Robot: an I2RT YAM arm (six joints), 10 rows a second.
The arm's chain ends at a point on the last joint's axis. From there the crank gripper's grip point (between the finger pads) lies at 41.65 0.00 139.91 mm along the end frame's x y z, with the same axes.
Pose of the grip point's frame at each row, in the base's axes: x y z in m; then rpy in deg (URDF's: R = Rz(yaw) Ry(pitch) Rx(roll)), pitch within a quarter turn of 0, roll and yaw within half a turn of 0:
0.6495, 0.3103, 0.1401, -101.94, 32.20, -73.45
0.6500, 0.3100, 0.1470, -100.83, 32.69, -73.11
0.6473, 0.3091, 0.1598, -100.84, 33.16, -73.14
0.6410, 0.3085, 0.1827, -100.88, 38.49, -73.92
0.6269, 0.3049, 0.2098, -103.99, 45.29, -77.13
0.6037, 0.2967, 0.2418, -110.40, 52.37, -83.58
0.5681, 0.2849, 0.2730, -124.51, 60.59, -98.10
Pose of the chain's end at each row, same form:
0.5126, 0.2903, 0.1868, -101.94, 32.20, -73.45
0.5125, 0.2900, 0.1916, -100.83, 32.69, -73.11
0.5099, 0.2888, 0.2046, -100.84, 33.16, -73.14
0.5045, 0.2860, 0.2293, -100.88, 38.49, -73.92
0.4934, 0.2798, 0.2632, -103.99, 45.29, -77.13
0.4749, 0.2689, 0.3046, -110.40, 52.37, -83.58
0.4471, 0.2530, 0.3482, -124.51, 60.59, -98.10

